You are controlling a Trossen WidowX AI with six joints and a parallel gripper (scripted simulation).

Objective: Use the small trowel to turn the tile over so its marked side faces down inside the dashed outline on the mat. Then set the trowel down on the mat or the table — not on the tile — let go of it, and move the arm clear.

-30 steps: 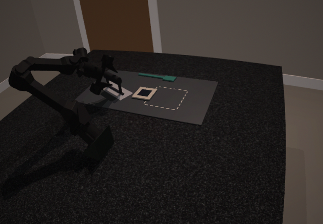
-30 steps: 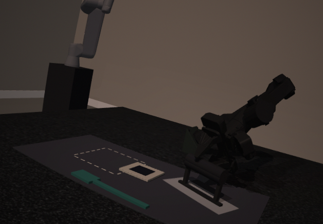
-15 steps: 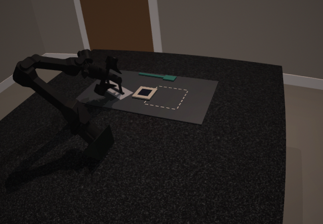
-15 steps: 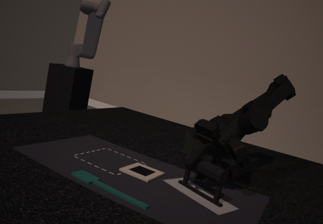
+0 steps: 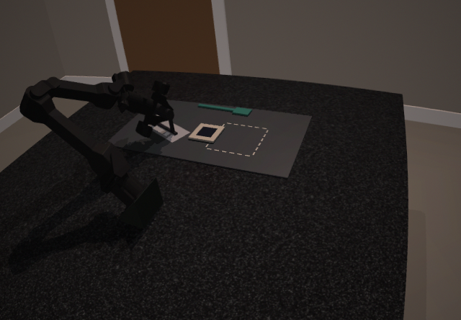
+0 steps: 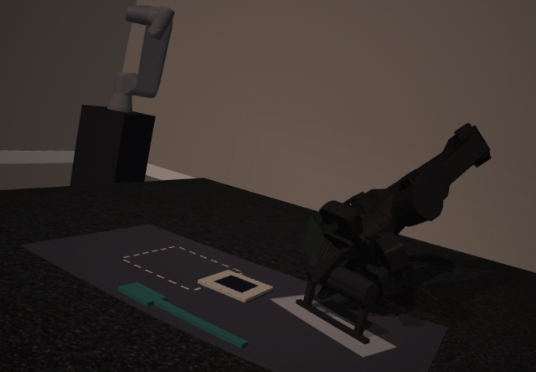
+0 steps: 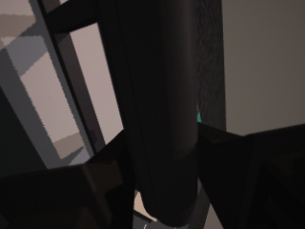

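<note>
Right now my gripper tip is 14 cm to the left of the cream tile, 4 cm above it and 3 cm past it. From my gripper tip the other things lie so: mat (13 cm to the right, 7 cm below, 1 cm behind); then green trowel (17 cm to the right, 13 cm ahead, 4 cm below).
</note>
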